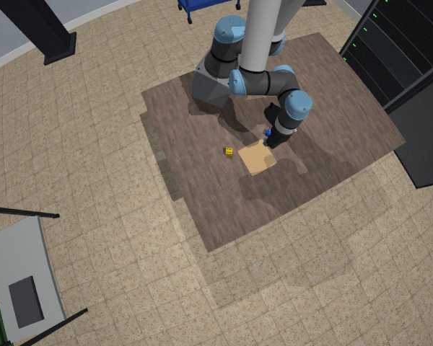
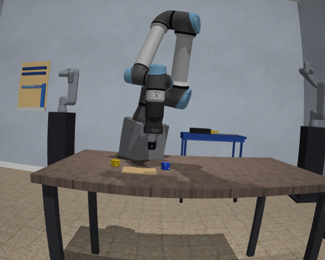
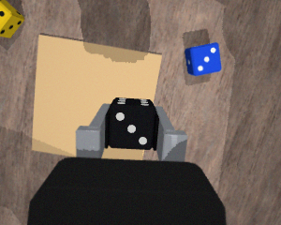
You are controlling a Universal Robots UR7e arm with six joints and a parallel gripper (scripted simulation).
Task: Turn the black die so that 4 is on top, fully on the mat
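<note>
The tan mat is 11 cm below my hand, 4 cm to the right of it and 2 cm ahead of it. The rest, counted from my hand: blue die 10 cm below, 7 cm behind, 5 cm to the left; black die right at my hand; yellow die 16 cm to the right, 10 cm below, 3 cm behind.
</note>
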